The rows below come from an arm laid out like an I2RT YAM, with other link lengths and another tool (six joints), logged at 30 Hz.
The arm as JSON. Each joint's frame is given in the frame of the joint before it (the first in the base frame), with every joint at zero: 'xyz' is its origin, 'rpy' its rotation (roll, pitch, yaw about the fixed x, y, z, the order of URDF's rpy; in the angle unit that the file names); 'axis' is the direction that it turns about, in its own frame. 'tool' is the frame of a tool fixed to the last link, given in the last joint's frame.
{
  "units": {
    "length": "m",
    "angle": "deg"
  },
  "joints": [
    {
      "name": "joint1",
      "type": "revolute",
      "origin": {
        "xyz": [
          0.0,
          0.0,
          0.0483
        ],
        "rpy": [
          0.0,
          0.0,
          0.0
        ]
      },
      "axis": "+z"
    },
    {
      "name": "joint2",
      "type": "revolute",
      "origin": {
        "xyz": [
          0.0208,
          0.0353,
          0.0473
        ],
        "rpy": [
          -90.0,
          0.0,
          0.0
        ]
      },
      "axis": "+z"
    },
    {
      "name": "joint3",
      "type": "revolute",
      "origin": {
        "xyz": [
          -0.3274,
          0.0,
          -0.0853
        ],
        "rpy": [
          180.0,
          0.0,
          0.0
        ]
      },
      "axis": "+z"
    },
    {
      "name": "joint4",
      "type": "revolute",
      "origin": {
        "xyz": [
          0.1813,
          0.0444,
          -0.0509
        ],
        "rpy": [
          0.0,
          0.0,
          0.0
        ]
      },
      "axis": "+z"
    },
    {
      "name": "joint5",
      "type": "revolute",
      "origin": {
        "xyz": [
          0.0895,
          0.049,
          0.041
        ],
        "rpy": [
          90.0,
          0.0,
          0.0
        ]
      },
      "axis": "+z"
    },
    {
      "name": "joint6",
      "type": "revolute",
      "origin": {
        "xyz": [
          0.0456,
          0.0,
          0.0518
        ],
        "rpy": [
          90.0,
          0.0,
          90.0
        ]
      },
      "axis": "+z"
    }
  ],
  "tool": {
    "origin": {
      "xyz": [
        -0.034,
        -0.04,
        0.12
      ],
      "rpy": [
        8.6,
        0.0,
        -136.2
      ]
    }
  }
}
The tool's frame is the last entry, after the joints.
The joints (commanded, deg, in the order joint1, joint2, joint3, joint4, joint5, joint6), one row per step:
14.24, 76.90, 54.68, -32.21, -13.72, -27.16
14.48, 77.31, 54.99, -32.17, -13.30, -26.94
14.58, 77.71, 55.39, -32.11, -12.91, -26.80
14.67, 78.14, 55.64, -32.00, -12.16, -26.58
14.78, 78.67, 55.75, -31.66, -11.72, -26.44
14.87, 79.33, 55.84, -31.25, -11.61, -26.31
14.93, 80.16, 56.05, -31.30, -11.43, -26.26
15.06, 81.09, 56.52, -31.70, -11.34, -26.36
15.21, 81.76, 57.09, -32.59, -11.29, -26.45
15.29, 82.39, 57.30, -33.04, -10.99, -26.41
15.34, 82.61, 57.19, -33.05, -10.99, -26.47
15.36, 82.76, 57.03, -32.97, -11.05, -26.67
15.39, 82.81, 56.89, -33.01, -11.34, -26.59
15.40, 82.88, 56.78, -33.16, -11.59, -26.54
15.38, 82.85, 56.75, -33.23, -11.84, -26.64
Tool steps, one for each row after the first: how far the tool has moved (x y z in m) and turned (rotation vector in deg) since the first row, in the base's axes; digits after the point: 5 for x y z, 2 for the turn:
0.00230, 0.00061, -0.00038, -0.24, 0.05, -0.18
0.00514, 0.00076, -0.00013, -0.46, -0.03, -0.42
0.00826, -0.00007, -0.00118, -0.96, -0.04, -0.94
0.01121, 0.00003, -0.00259, -1.26, -0.01, -1.19
0.01408, 0.00092, -0.00420, -1.32, 0.17, -1.27
0.01630, 0.00132, -0.00733, -1.62, 0.79, -1.35
0.01812, 0.00230, -0.01034, -1.97, 1.56, -1.18
0.01819, 0.00304, -0.01274, -2.33, 2.47, -0.97
0.01881, 0.00280, -0.01612, -2.79, 3.26, -1.08
0.01852, 0.00302, -0.01788, -2.91, 3.56, -0.97
0.01809, 0.00325, -0.01934, -3.02, 3.73, -0.75
0.01706, 0.00391, -0.02010, -2.81, 4.04, -0.62
0.01589, 0.00431, -0.02110, -2.67, 4.43, -0.51
0.01510, 0.00471, -0.02103, -2.54, 4.52, -0.31

